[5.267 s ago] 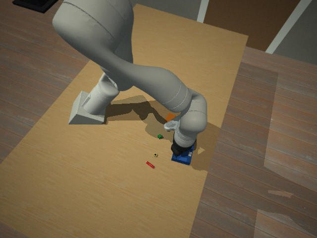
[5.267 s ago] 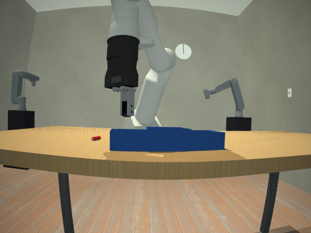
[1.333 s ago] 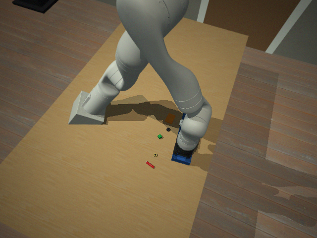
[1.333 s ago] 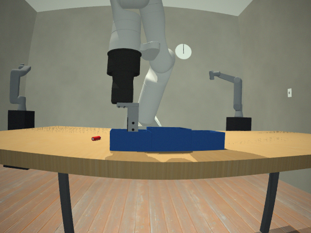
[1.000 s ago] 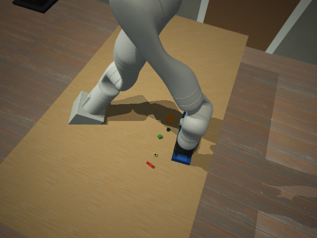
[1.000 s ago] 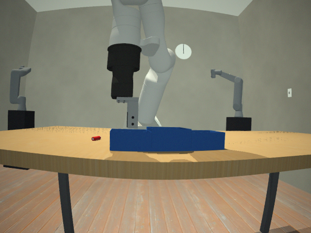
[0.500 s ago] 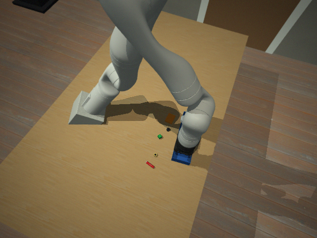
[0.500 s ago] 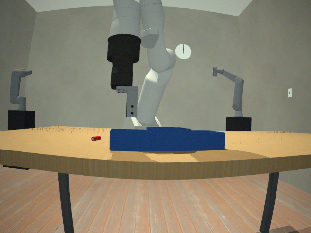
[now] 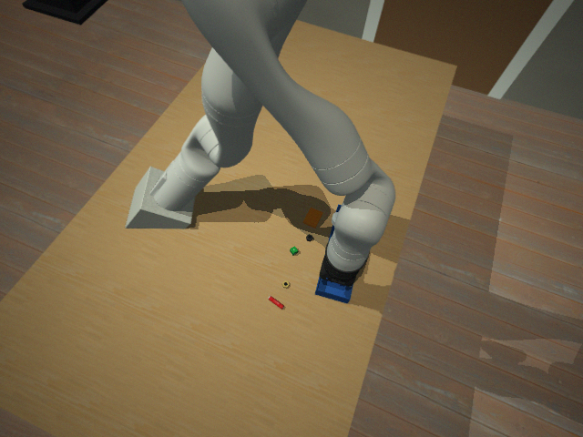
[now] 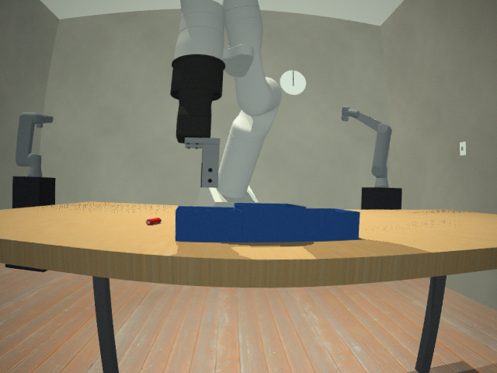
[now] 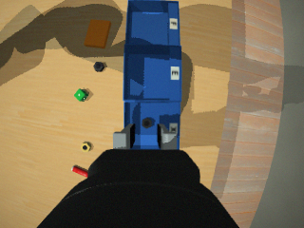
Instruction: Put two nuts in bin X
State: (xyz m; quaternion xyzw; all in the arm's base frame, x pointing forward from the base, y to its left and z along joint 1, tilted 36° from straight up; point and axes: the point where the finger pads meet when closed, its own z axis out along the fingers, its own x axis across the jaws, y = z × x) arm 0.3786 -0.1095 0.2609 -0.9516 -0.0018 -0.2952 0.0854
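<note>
Right now the green block is 12 cm behind my hand, 4 cm to the left of it and 8 cm below it. Also, from my hand: yellow nut 11 cm behind, 5 cm to the right, 8 cm below; then red cylinder 11 cm behind, 10 cm to the right, 8 cm below; then row of blue bins 8 cm to the left, 6 cm below.
</note>
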